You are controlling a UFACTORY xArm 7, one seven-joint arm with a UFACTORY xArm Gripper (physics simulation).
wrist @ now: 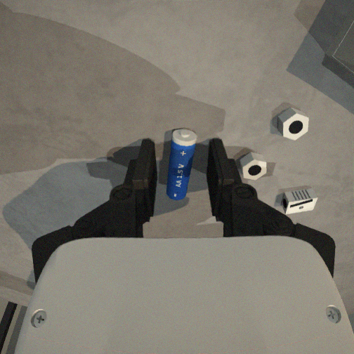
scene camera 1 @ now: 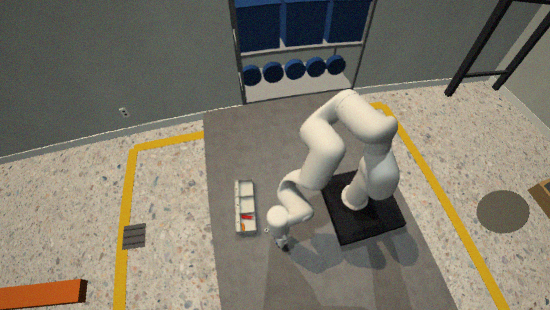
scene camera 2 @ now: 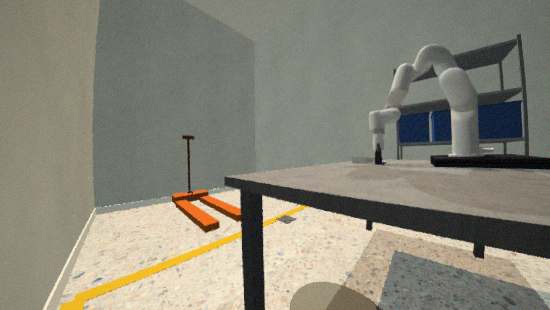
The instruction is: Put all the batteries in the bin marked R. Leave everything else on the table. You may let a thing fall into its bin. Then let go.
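Frame: origin at the arm's base, x ahead, y left, z up, level; millimetres.
Seen in the pictures: gripper, fingertip midpoint: (scene camera 2: 378, 164); arm's base, origin of the base link: (scene camera 1: 354, 197) (scene camera 2: 465, 156).
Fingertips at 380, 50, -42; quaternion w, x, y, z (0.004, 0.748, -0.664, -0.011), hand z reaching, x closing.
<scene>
Offsets run from my fingertips to a thing's top centre, as dx, dy, dz.
A blue AA battery (wrist: 180, 170) lies on the table between the two fingers of my gripper (wrist: 181, 157) (scene camera 1: 283, 246) (scene camera 2: 378, 162). The gripper is partly open, with a gap on each side of the battery. In scene camera 1 the gripper hides the battery. The row of three joined bins @(+91, -201, +39) (scene camera 1: 237, 210) (wrist: 345, 61) stands to the left of the arm in scene camera 1. A red battery @(+97, -145, +21) (scene camera 1: 246, 217) and an orange battery @(+128, -105, +17) (scene camera 1: 243, 227) lie in its front compartment. The bin letters are not readable here.
In the wrist view, two hex nuts lie right of the gripper: a farther one (wrist: 293, 115) and a nearer one (wrist: 252, 160), close beside the right finger. A small white slotted block (wrist: 311, 199) lies further right. The arm's black base plate (scene camera 1: 372, 220) is to the right in scene camera 1.
</scene>
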